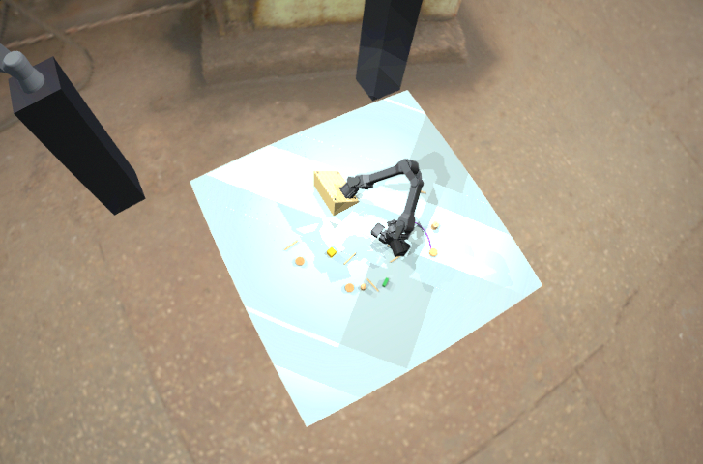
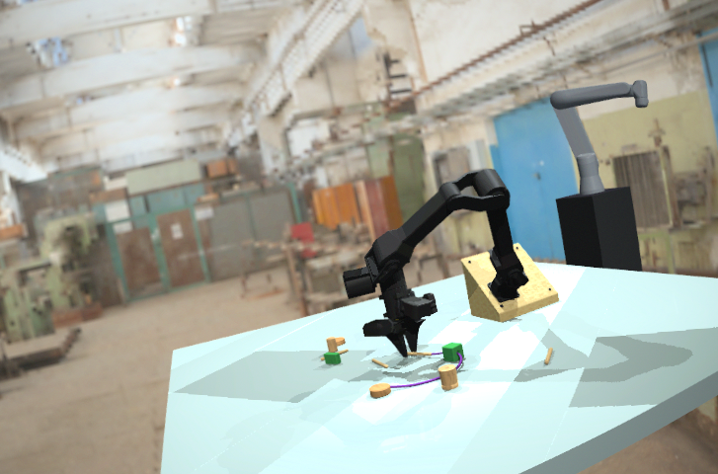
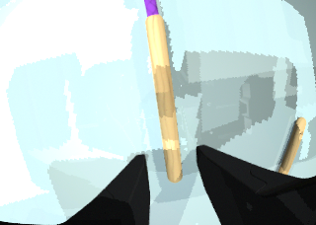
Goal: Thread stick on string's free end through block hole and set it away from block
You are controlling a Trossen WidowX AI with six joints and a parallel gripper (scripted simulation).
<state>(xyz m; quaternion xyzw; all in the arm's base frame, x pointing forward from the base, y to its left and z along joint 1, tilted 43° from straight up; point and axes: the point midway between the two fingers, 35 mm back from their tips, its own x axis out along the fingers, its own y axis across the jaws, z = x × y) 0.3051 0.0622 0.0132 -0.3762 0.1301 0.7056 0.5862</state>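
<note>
My gripper tip is now 40 mm to the right of the thin wooden stick, 20 mm past it and 10 mm below it. Round my gripper tip: green cube: 120 mm to the left, 50 mm behind, 20 mm above; round wooden button: 160 mm to the left, 140 mm ahead, 10 mm above; yellow cube: 250 mm to the right, 100 mm behind, 20 mm above.
</note>
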